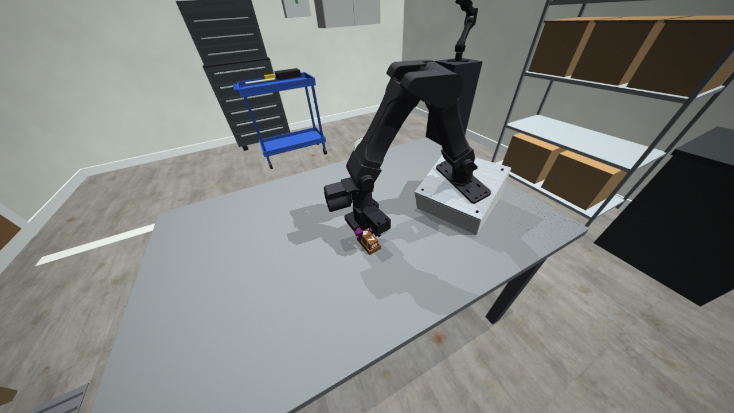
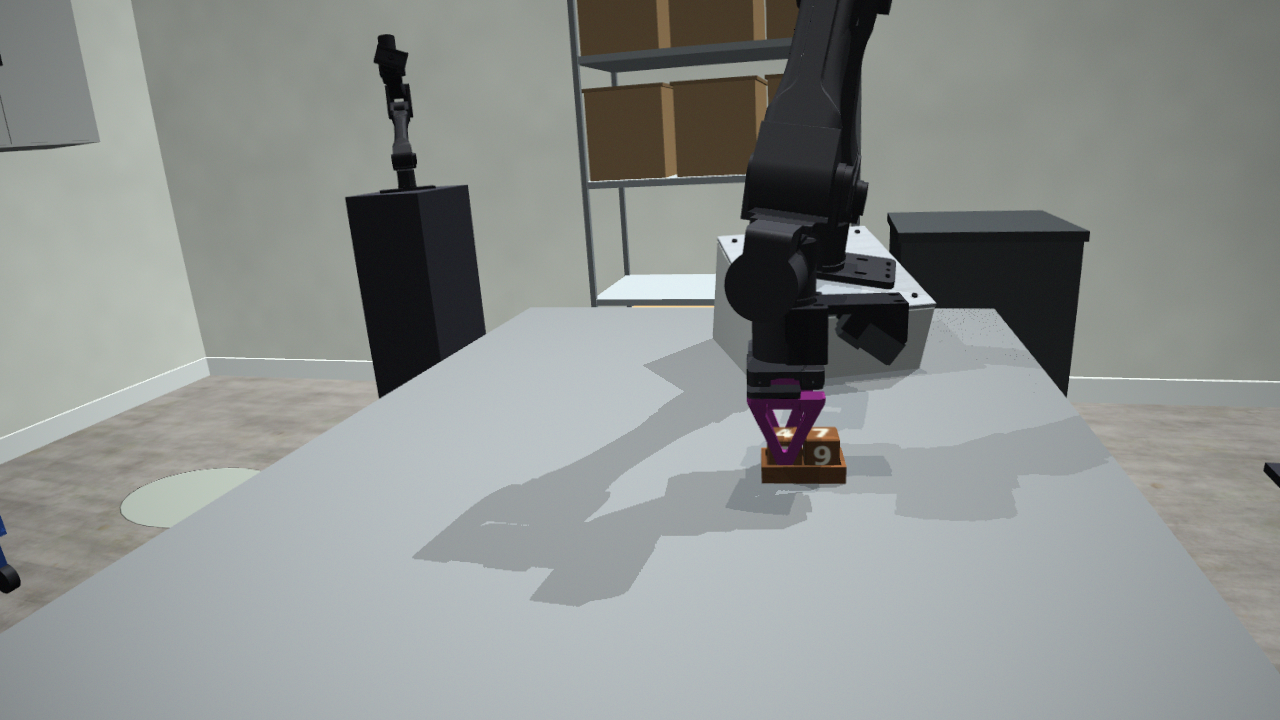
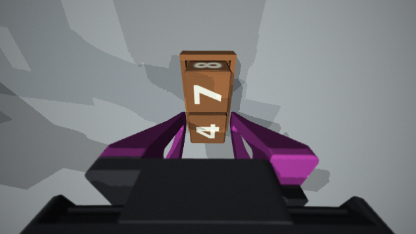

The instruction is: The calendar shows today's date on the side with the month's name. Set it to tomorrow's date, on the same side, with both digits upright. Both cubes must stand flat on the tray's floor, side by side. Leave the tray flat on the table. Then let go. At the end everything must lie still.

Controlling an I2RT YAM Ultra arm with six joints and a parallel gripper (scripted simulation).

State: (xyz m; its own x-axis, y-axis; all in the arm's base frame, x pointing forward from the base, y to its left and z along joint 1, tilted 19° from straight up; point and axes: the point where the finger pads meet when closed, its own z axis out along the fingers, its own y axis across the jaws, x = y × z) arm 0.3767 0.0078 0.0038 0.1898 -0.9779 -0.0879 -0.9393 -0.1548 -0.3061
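My gripper is now 2 cm to the right of the brown wooden tray and 2 cm above it.
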